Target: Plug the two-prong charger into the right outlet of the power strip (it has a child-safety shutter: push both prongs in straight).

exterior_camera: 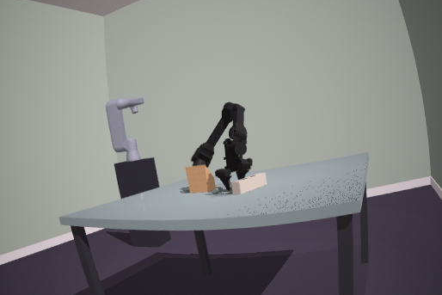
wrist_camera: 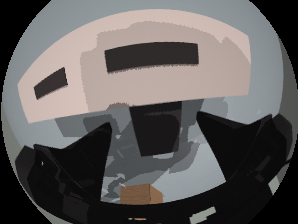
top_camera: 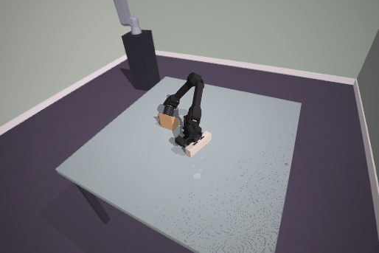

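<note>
Right now the black two-prong charger is 3 cm ahead of my gripper tip, 1 cm to the right of it and 1 cm above it.
</note>
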